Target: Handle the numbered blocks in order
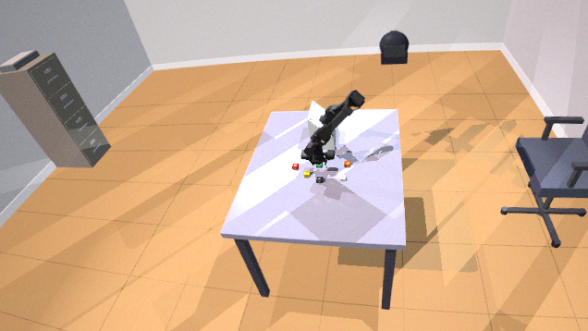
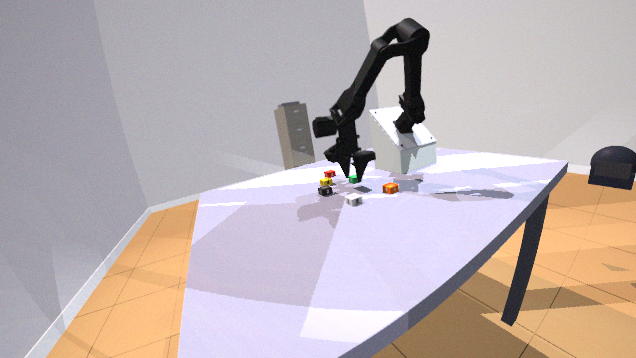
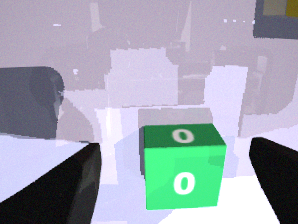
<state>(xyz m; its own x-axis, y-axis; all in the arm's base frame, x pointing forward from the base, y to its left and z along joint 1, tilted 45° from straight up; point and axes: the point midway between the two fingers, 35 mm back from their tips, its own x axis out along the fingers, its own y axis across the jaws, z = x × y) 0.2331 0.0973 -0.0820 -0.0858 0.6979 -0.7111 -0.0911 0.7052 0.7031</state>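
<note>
The green block lies 10 mm behind my gripper tip. Round my gripper tip: red block: 20 mm ahead, 140 mm to the right; black block: 110 mm ahead, 30 mm to the left; yellow block: 80 mm ahead, 50 mm to the right.
</note>
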